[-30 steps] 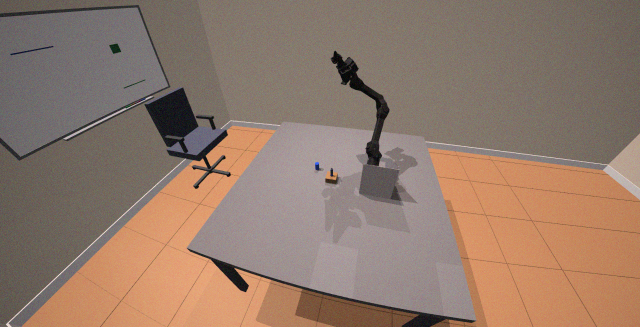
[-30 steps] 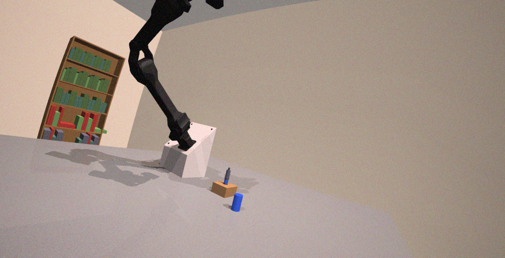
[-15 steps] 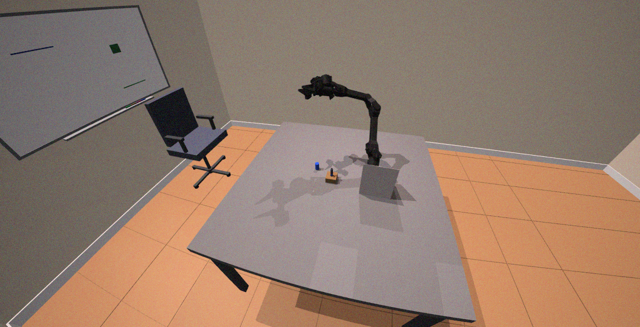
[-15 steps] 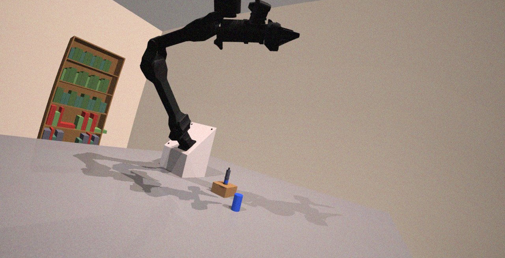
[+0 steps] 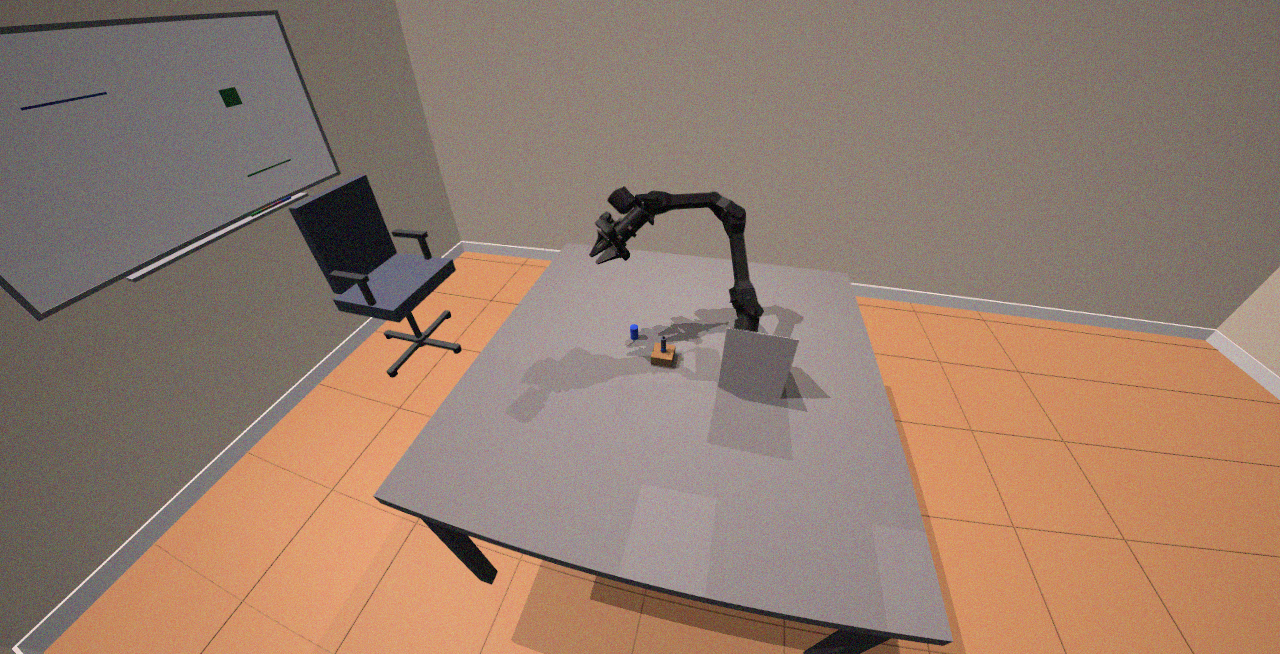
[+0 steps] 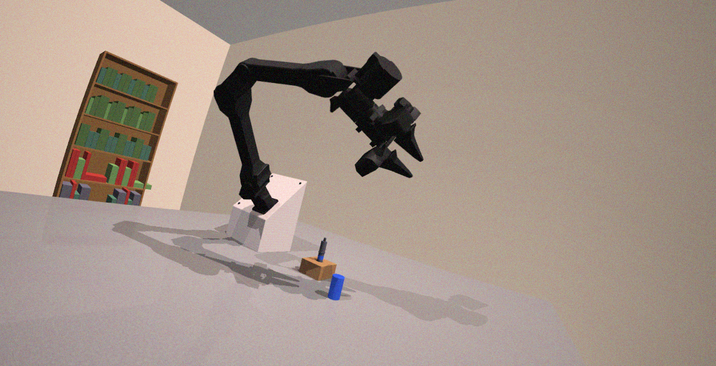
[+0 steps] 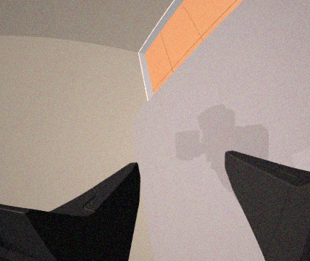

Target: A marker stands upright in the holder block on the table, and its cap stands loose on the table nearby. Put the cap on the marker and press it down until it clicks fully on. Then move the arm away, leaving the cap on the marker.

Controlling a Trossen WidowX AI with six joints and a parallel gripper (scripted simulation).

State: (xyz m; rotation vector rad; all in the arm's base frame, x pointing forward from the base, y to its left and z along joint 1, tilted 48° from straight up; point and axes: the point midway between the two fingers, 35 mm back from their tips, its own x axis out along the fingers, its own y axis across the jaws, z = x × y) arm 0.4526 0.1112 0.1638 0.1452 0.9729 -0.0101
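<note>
My gripper tip is now 11 cm past the blue cap, 3 cm to the left of it and 28 cm above it. Round my gripper tip: tan holder block 23 cm behind, 5 cm to the left, 29 cm below.
</note>
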